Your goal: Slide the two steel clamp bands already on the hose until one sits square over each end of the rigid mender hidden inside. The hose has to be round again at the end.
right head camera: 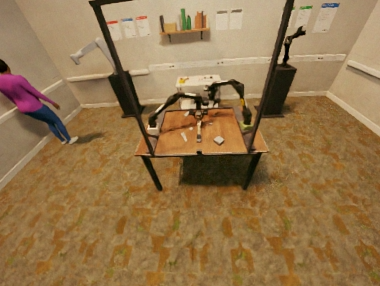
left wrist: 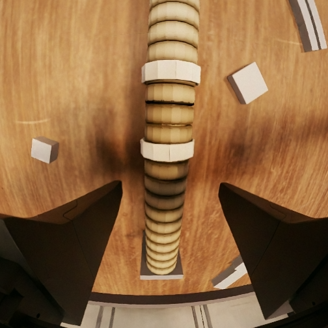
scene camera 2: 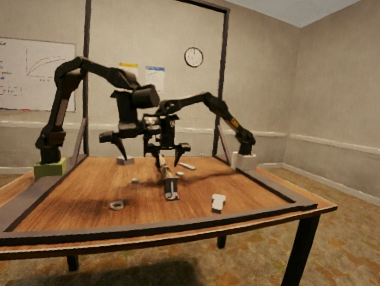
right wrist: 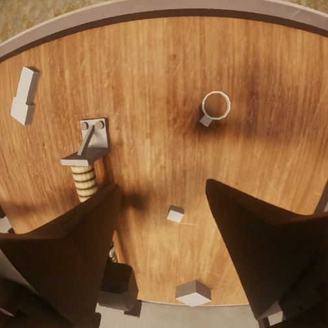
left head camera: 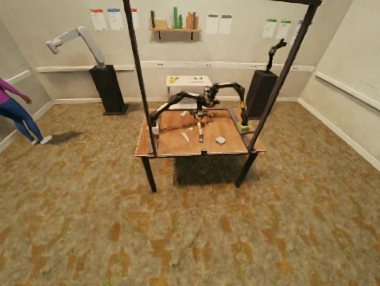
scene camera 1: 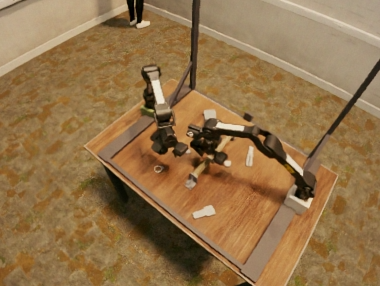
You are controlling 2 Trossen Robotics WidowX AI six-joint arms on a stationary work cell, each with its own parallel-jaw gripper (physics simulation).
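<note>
A beige ribbed hose [left wrist: 170, 116] [right wrist: 84, 184] [scene camera 1: 199, 171] runs between end brackets; the near bracket [right wrist: 101, 136] [scene camera 2: 171, 190] shows plainly. Two pale clamp bands circle the hose in the left wrist view: one band [left wrist: 171, 72] higher, the other band [left wrist: 167, 150] lower, with several ribs between them. Both look roughly square across it. The mender is hidden. My left gripper [left wrist: 171, 188] is open above the hose, its fingers on either side, with the lower band just beyond the fingertips in that view. My right gripper [right wrist: 162, 187] is open and empty, to the hose's side.
Small blocks [left wrist: 249, 83] [left wrist: 45, 149] [right wrist: 175, 214] lie beside the hose. A loose pale ring [right wrist: 203, 105] [scene camera 2: 116, 205], a larger block [right wrist: 193, 294] and a stepped grey piece [right wrist: 24, 95] [scene camera 1: 204, 212] lie on the table [scene camera 1: 240, 195]. Frame posts rise at its sides.
</note>
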